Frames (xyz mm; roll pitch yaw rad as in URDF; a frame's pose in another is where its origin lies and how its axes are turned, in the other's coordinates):
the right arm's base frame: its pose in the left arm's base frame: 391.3 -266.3 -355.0 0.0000 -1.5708 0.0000
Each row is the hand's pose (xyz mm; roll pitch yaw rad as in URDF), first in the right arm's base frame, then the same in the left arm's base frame.
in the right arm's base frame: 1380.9 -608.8 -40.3 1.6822 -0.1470 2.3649
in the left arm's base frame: 431.6 -875.1 1025.9 0.2594 0.7832 1.7790
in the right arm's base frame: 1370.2 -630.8 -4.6 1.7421 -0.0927 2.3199
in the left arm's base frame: 395.9 -897.1 1015.2 0.2572 0.7451 1.6971
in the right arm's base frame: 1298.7 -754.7 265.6 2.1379 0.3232 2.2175
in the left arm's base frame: 125.7 -1021.0 943.7 0.3317 0.6082 1.1734
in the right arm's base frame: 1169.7 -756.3 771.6 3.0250 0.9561 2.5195
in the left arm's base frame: -380.3 -1022.6 814.7 0.6038 0.4878 0.3903
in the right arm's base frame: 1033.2 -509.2 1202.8 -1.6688 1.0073 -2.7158
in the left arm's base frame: -811.5 -775.5 678.2 0.9804 0.5080 -0.2553
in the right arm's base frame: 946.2 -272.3 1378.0 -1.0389 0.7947 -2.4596
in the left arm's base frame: -986.7 -538.6 591.2 1.2529 0.5750 -0.5541
